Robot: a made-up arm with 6 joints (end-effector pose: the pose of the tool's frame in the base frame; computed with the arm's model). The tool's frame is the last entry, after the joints.
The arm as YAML. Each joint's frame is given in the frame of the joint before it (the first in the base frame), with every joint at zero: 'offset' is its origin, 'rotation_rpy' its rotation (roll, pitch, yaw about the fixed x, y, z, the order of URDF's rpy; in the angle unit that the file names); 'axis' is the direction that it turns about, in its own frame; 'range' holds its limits. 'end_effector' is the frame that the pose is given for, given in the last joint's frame.
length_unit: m
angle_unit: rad
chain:
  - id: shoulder
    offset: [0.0, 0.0, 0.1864]
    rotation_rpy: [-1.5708, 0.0, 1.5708]
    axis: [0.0, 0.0, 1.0]
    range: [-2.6, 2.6]
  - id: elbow
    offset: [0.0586, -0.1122, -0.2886]
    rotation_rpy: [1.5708, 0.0, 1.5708]
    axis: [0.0, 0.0, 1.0]
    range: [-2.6, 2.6]
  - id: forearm
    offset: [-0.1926, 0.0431, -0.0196]
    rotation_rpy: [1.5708, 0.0, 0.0]
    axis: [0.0, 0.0, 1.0]
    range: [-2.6, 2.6]
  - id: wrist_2
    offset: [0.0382, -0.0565, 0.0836]
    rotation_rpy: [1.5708, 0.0, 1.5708]
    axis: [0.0, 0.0, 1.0]
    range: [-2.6, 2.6]
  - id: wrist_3
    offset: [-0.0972, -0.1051, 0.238]
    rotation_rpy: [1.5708, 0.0, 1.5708]
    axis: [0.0, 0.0, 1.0]
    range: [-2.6, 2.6]
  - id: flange
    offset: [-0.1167, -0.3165, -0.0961]
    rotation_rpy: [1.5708, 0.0, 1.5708]
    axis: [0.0, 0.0, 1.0]
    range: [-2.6, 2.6]
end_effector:
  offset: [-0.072, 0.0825, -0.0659]
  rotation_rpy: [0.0, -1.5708, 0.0]
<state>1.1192 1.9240 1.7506 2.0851 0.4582 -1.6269</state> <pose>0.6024 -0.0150 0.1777 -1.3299 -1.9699 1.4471</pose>
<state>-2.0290 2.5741 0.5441 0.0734 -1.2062 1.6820</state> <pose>0.6026 -0.4928 -0.1128 -2.2037 -1.9236 0.3970</pose>
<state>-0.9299 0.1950 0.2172 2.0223 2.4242 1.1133</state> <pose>-0.0623 0.0626 0.0248 -1.0224 -1.1443 0.8364</pose>
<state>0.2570 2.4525 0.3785 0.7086 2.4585 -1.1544</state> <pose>0.0251 -0.0107 0.4140 -1.5371 -1.5463 0.1854</pose>
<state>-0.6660 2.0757 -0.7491 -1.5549 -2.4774 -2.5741</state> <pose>0.0644 -0.3141 -0.1425 -0.3801 0.4453 0.2647</pose>
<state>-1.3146 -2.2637 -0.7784 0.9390 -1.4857 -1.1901</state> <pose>0.6556 -0.1019 0.0836 0.4543 -0.6560 2.1762</pose>
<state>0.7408 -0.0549 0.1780 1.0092 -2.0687 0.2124</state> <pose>0.0442 0.0508 -0.2599 -1.2259 -2.0873 0.1361</pose>
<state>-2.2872 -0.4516 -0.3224 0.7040 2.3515 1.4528</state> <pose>0.4232 0.2752 -0.2741 -1.1443 -1.8219 -0.2554</pose>
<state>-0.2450 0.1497 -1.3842 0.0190 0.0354 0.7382</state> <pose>0.1228 0.0006 0.7964 -0.4028 0.1416 0.0249</pose>
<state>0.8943 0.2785 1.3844 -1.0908 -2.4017 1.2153</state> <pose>0.3254 0.2354 -0.4756 -1.5586 2.2701 -1.2882</pose>
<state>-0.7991 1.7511 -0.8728 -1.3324 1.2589 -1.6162</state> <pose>0.4485 0.0659 0.1168 0.2307 0.8753 -2.4317</pose>
